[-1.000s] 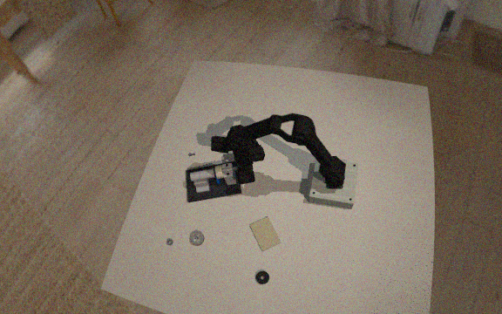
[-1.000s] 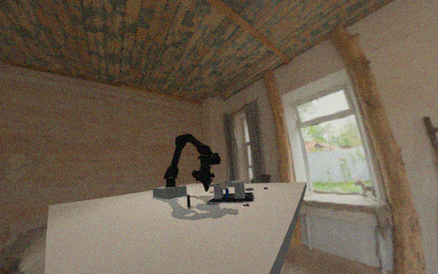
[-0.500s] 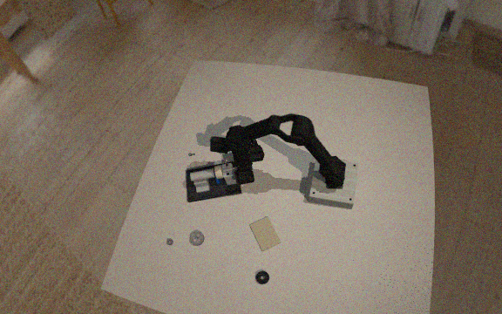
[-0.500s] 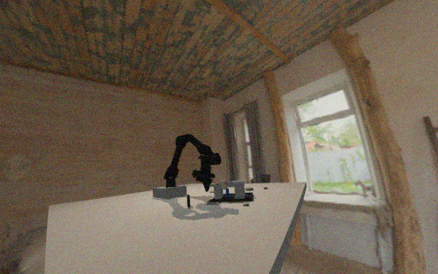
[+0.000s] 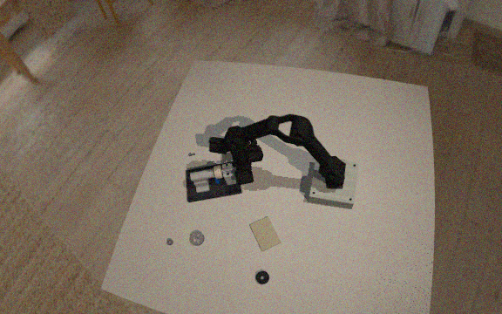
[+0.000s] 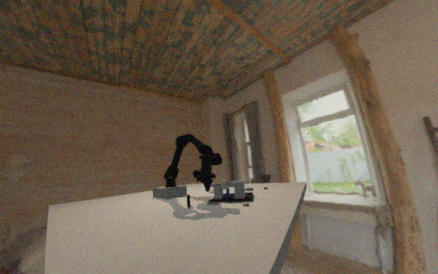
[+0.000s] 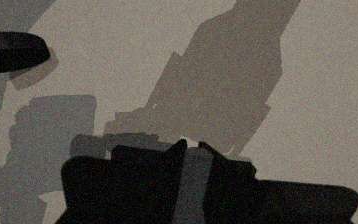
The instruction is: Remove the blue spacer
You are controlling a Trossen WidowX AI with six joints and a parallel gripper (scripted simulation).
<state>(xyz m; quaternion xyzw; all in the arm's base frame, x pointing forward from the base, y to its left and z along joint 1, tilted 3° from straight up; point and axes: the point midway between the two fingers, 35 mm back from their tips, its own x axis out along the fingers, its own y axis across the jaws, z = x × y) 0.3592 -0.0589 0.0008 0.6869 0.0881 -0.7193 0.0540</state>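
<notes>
My gripper tip is 120 mm short of the blue spacer, 20 mm to the right of it and 10 mm above it. From my gripper tip the other things lie so: tan card (250 mm to the left, 90 mm behind, 40 mm below); small screw (260 mm ahead, 110 mm to the right, 40 mm below).
</notes>
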